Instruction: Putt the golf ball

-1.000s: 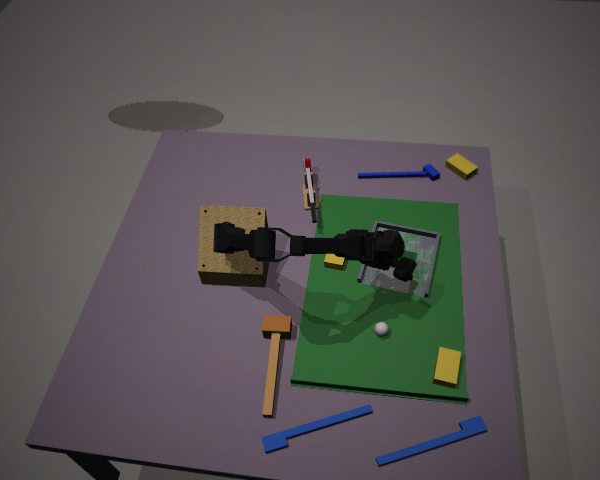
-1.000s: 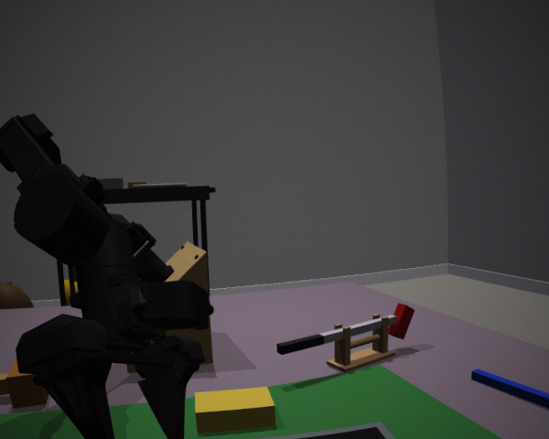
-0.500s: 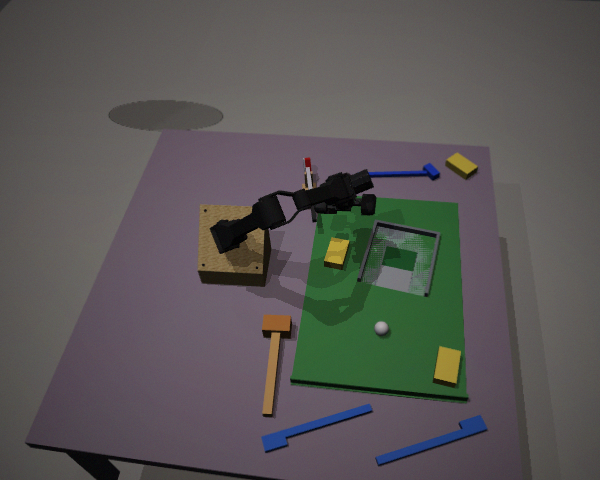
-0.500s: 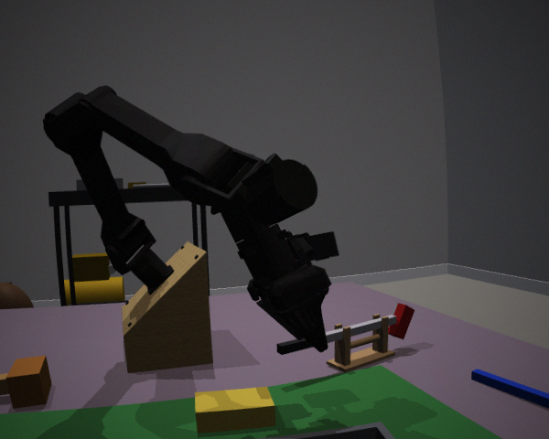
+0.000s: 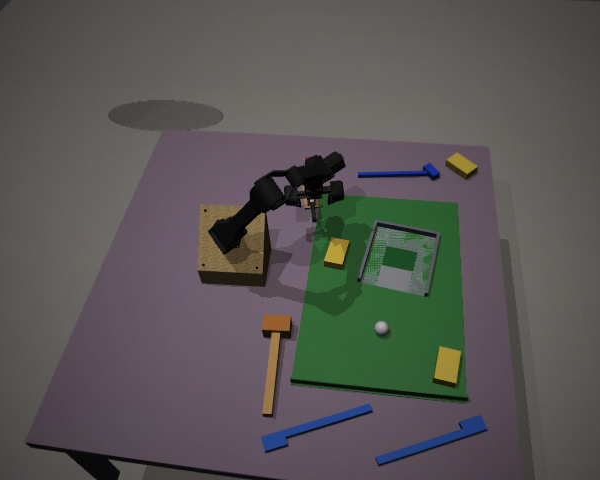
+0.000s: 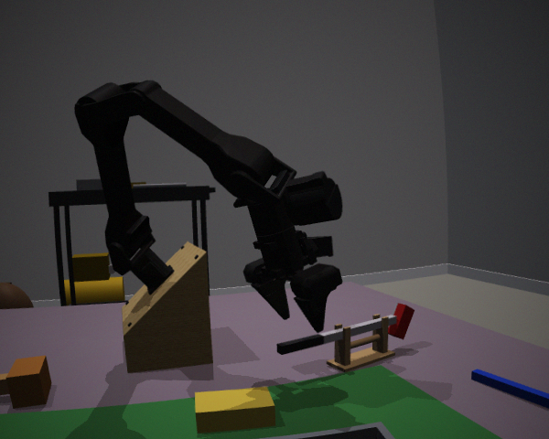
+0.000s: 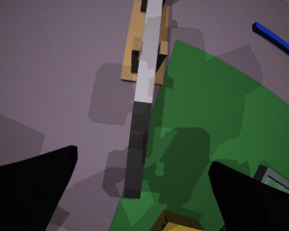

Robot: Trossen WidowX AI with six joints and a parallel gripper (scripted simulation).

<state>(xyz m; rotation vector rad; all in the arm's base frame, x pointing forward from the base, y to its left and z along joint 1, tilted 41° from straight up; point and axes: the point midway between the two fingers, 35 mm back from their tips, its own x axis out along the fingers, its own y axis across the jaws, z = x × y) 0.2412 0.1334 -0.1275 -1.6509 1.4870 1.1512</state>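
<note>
Now: the small wooden rack 30 mm behind my gripper tip, 130 mm to the left of it and 60 mm below it. The rest, counted from my gripper tip: green mat 240 mm ahead, 230 mm to the right, 90 mm below; white golf ball 240 mm ahead, 400 mm to the right, 70 mm below.
</note>
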